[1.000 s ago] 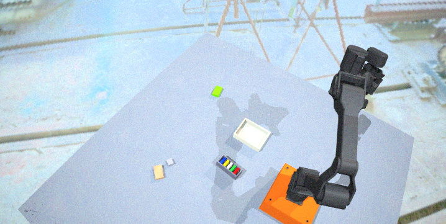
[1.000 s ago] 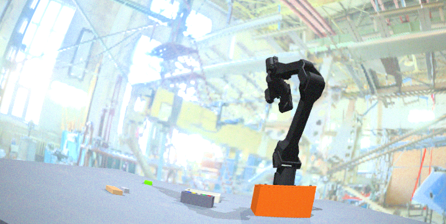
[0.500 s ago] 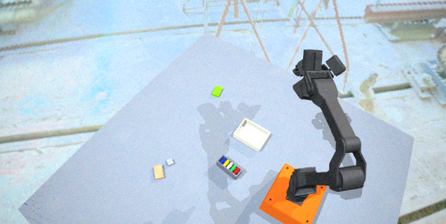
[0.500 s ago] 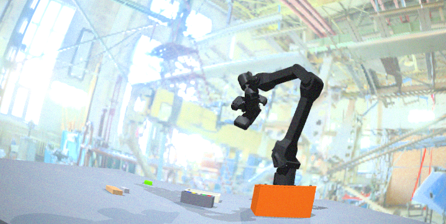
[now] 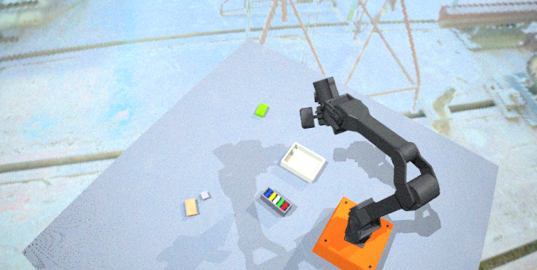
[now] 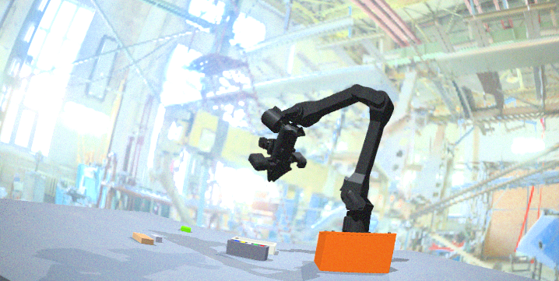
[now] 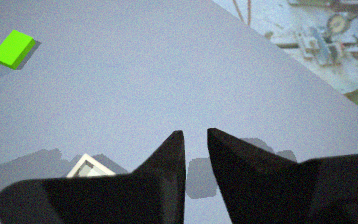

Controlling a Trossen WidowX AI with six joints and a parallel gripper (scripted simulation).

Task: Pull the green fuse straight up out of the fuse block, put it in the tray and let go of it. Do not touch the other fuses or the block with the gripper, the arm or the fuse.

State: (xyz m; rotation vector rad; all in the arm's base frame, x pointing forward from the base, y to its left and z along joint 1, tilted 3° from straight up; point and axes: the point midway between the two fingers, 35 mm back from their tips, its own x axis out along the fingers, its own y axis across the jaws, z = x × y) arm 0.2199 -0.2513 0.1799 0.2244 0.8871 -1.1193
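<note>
Now: gripper tip 3 cm short of the green fuse, 27 cm to the right of it and 21 cm above it. The rest, counted from my gripper tip: grey cube (27 cm ahead, 35 cm to the left, 23 cm below); then tray (2 cm ahead, 7 cm to the left, 24 cm below).
</note>
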